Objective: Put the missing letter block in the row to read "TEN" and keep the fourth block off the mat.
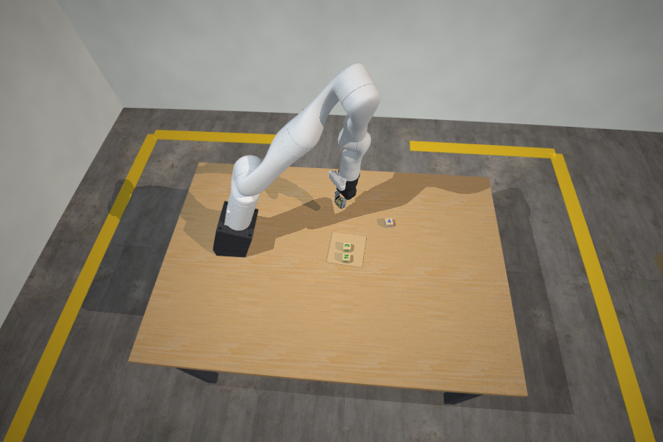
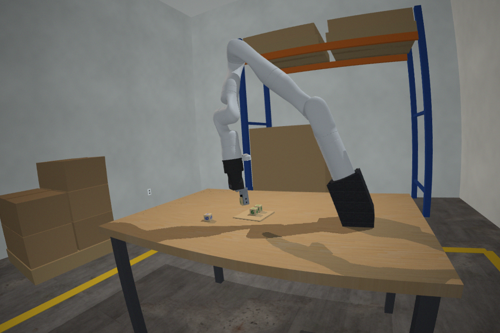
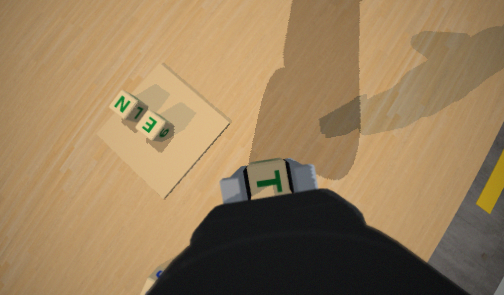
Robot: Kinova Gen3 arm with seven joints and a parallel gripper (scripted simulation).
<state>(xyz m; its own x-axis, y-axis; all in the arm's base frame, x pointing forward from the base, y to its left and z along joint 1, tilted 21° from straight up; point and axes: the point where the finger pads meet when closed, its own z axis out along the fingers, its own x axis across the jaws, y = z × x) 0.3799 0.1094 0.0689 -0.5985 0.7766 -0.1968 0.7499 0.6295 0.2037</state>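
My hand is 150 mm to the left of the E block, 100 mm above it and 20 mm short of it. From my hand the other things lie so: T block (10 mm below); then mat (150 mm to the right, 110 mm below, 20 mm ahead).
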